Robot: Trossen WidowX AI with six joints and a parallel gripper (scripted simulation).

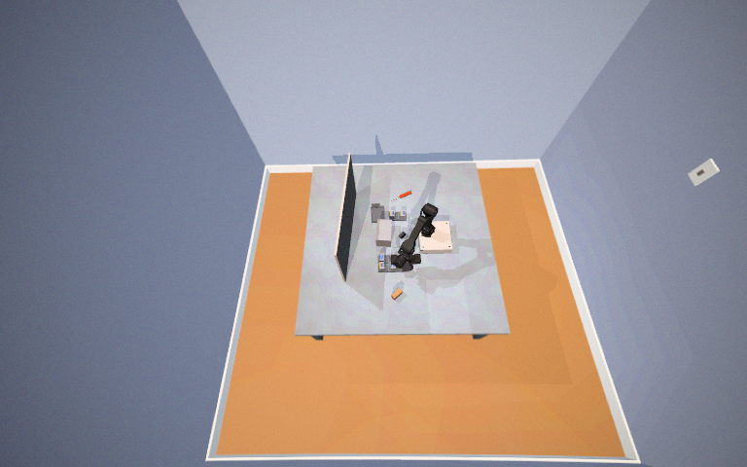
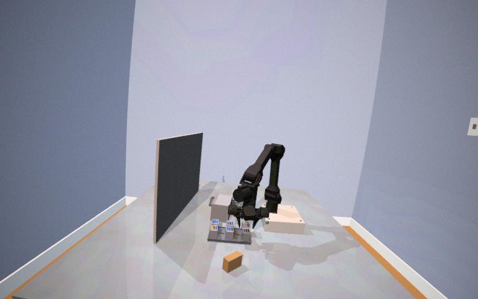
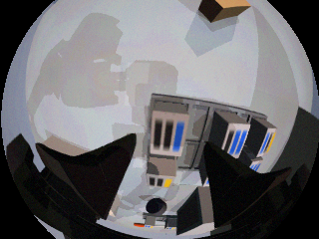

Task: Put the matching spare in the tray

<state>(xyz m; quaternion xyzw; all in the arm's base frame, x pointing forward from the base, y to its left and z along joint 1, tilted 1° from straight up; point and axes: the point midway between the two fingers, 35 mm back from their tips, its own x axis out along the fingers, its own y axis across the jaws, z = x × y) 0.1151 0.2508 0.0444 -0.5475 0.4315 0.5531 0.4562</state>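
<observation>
The grey spare lies 3 cm below my gripper tip. Round my gripper tip: orange block 2 cm ahead, 19 cm to the left, 4 cm below; then black cylinder 5 cm ahead, 23 cm to the right, 4 cm below; then mounted unit 17 cm ahead, 20 cm to the right, 2 cm below.
</observation>
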